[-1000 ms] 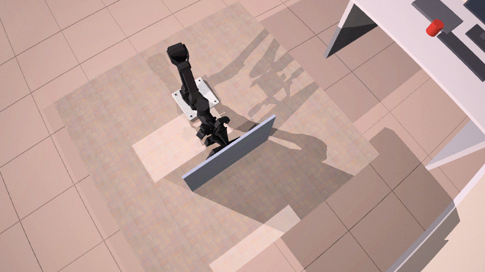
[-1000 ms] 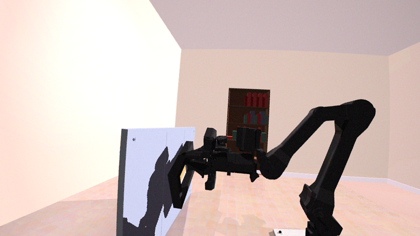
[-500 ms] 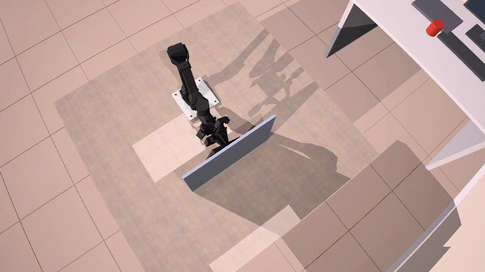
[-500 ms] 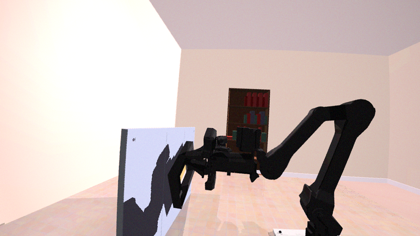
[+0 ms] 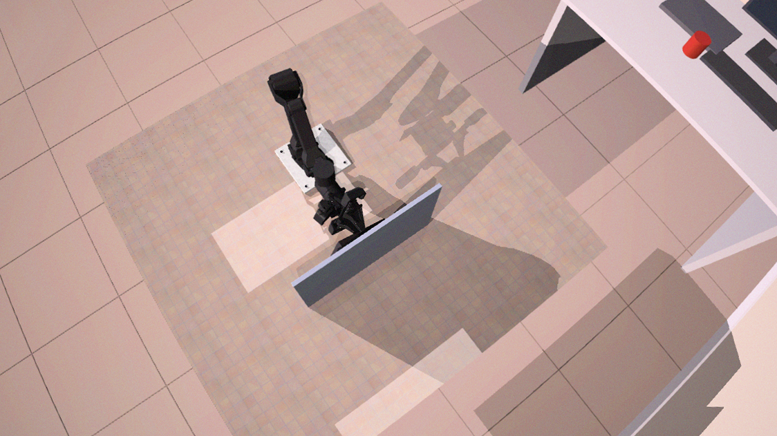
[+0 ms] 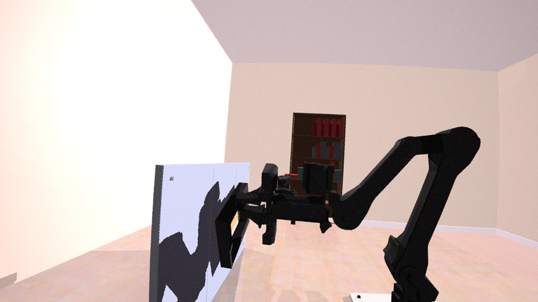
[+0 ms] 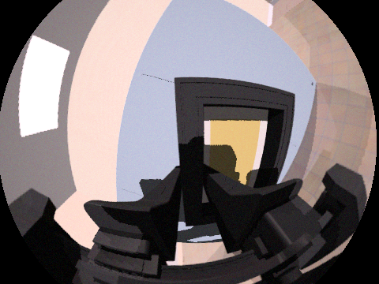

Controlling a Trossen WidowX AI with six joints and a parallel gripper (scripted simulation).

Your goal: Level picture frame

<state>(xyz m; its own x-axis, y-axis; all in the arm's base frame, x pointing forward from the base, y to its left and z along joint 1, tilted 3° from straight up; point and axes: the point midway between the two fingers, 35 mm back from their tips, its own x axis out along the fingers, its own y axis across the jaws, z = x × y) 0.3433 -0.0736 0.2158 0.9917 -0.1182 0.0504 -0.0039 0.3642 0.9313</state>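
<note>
Now: gripper tip 5 cm above the picture frame and 2 cm to the left of it. The rest, counted from my gripper tip: wall panel: 6 cm below, 2 cm ahead.
</note>
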